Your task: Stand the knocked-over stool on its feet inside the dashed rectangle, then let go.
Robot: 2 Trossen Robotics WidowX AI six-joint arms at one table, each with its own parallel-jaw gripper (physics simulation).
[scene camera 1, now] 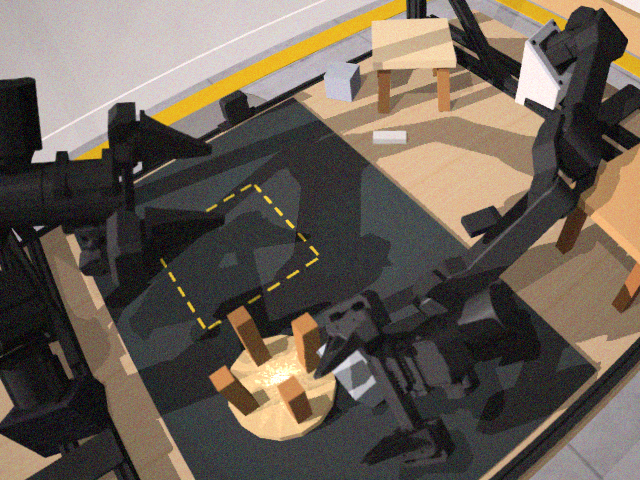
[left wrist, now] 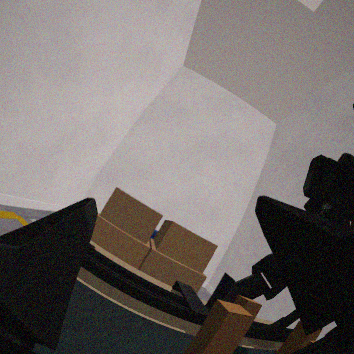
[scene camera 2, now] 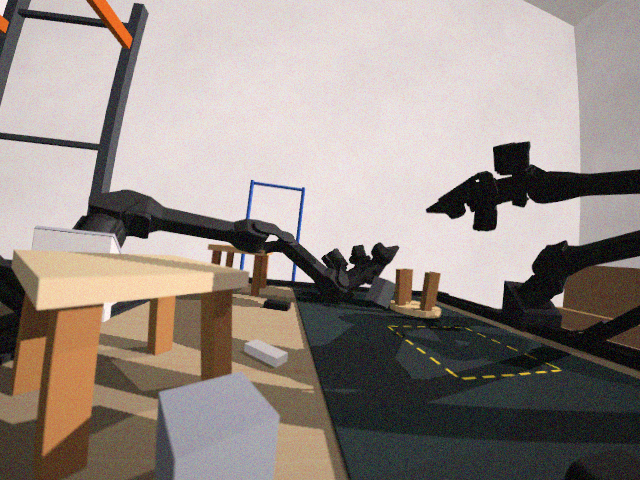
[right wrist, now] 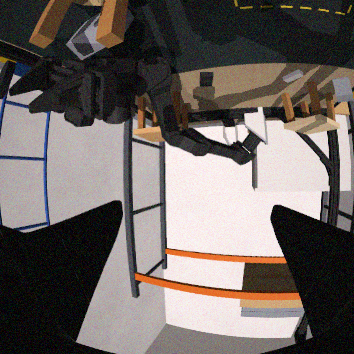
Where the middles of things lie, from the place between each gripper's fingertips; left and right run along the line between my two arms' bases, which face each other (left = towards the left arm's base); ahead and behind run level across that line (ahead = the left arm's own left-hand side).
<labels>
The black block [scene camera 1: 479, 222] lies 36 cm to the left of my left hand, 15 cm below it and 14 cm behind it. Round my left hand: white block [scene camera 2: 263, 351]: 38 cm to the left, 37 cm behind, 15 cm below.
Right now the black block is 330 mm to the left of my right hand, 270 mm below it and 70 mm ahead of it. From my right hand the other things lie so: white block: 350 mm to the left, 270 mm below, 160 mm behind.
</labels>
